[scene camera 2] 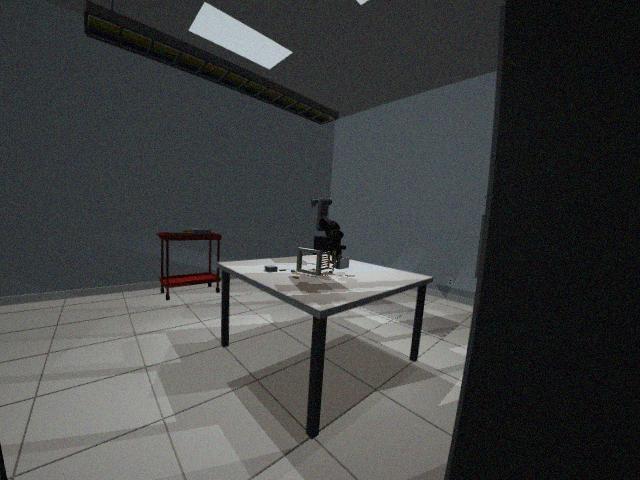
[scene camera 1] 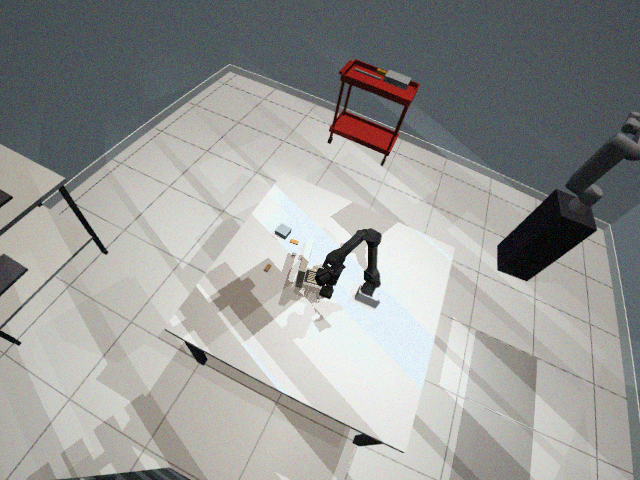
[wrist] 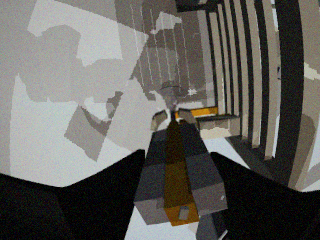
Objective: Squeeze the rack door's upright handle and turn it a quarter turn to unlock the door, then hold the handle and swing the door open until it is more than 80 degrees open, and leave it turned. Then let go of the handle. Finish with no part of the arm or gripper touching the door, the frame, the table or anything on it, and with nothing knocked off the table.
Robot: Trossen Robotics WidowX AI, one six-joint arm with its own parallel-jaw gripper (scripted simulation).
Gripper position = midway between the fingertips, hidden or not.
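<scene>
My own gripper [wrist: 177, 157] is there for me to see, and so is a slatted door [wrist: 235, 53].
</scene>
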